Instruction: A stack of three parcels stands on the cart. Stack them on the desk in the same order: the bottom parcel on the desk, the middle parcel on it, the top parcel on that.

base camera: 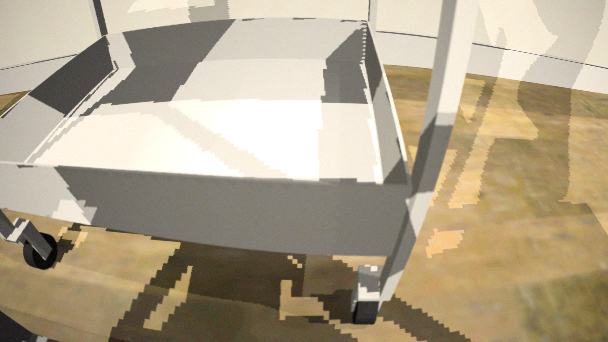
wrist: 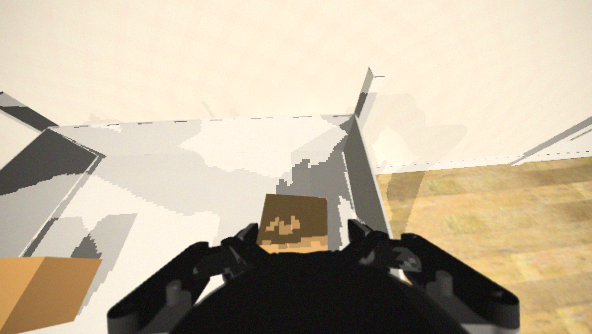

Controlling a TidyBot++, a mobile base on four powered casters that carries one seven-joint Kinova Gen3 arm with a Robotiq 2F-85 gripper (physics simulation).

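Places are measured from the arm's base along level axes (x ahead, y left, z up), in millimetres.
Where they show: gripper, fingertip midpoint: [wrist: 303,231].
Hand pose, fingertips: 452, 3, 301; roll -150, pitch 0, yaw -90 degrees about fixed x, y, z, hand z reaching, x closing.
After its pixels a point has its place, as x, y, z.
In the wrist view my gripper [wrist: 303,231] {452, 3, 301} is open, its black fingers standing wide apart. A brown parcel [wrist: 297,215] {463, 8, 316} shows between and beyond the fingertips, mostly in shadow, with its near part hidden by the gripper. It is in the cart's white upper tray, near the right wall [wrist: 364,175] {501, -63, 317}. I cannot tell how far down the fingers reach beside it. An orange-brown parcel [wrist: 55,290] {405, 240, 295} is in the same tray at the lower left, cut off by the view's edge. The cart [base camera: 225,212] {251, 59, -227} shows its lower tray in the base view. The desk does not show.
The cart's right front post [base camera: 442,95] {237, -55, -128} rises beside the lower tray. Caster wheels [base camera: 40,251] {271, 356, -360} [base camera: 366,310] {243, -50, -355} stand on the wooden floor [base camera: 525,240] {347, -299, -396} [wrist: 500,215] {592, -1067, -397}. A pale wall [wrist: 250,55] {875, 114, 289} is behind the cart. The tray's back wall [wrist: 240,132] {580, 82, 310} has a raised rim.
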